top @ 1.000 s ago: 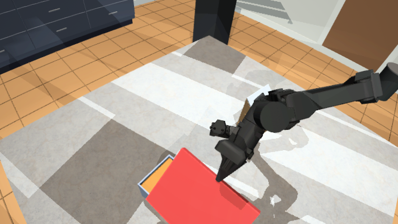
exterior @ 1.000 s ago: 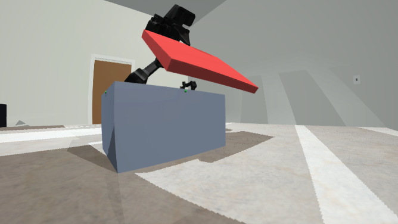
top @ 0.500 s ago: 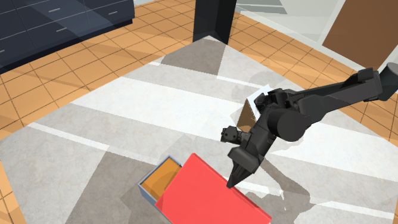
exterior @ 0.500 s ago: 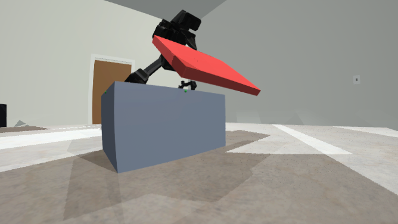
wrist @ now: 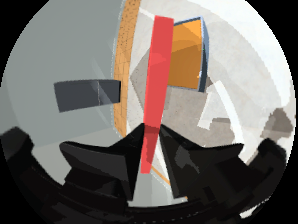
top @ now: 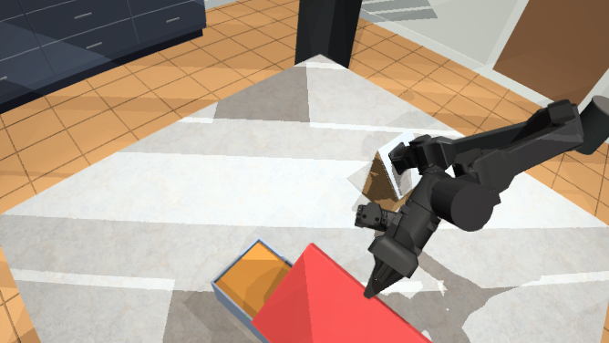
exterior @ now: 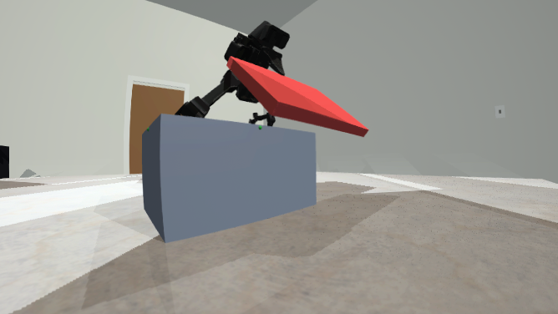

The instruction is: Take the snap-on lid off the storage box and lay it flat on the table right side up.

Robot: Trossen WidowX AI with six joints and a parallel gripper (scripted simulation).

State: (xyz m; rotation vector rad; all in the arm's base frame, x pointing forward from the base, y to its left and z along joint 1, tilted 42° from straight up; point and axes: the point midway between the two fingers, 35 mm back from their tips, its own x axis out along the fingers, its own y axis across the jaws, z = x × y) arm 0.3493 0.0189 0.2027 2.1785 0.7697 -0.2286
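Right now the red lid is 6 cm ahead of my gripper tip and 5 cm below it. Also, from my gripper tip: grey-blue storage box: 6 cm ahead, 14 cm to the right, 18 cm below.
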